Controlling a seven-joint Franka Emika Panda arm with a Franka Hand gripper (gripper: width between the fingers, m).
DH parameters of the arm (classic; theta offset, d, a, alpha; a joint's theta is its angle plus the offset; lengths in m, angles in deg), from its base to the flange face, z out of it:
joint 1: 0 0.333 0 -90
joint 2: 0 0 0 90
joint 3: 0 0.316 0.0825 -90
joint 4: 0 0 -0.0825 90
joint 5: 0 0.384 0 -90
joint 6: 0 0 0.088 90
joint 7: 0 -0.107 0 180
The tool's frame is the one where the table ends.
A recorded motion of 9 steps. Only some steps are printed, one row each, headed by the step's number.
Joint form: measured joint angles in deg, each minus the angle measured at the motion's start. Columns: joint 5, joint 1, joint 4, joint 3, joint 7, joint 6, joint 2.
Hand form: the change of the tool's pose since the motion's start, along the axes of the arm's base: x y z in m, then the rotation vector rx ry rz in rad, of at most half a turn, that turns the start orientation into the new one. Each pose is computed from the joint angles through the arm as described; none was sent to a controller.
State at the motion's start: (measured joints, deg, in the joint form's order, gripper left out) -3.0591 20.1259 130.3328 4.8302 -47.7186 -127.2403 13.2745
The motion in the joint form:
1: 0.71 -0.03 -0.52 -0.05 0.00 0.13 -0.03
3: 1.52 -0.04 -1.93 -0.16 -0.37 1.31 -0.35
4: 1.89 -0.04 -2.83 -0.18 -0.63 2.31 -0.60
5: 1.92 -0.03 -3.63 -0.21 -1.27 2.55 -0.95
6: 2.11 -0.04 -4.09 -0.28 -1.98 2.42 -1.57
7: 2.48 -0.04 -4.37 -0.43 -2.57 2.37 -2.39
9: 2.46 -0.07 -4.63 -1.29 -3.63 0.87 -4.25
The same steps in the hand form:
1: 0.0031 0.0010 0.0033 0.0094 -0.0035 -0.0115
3: 0.0100 0.0032 0.0137 0.0183 -0.0098 -0.0314
4: 0.0137 0.0048 0.0207 0.0213 -0.0112 -0.0414
5: 0.0184 0.0066 0.0288 0.0253 -0.0270 -0.0530
6: 0.0222 0.0076 0.0376 0.0327 -0.0468 -0.0689
7: 0.0251 0.0075 0.0470 0.0416 -0.0647 -0.0862
9: 0.0340 0.0024 0.0676 0.0613 -0.1253 -0.1190

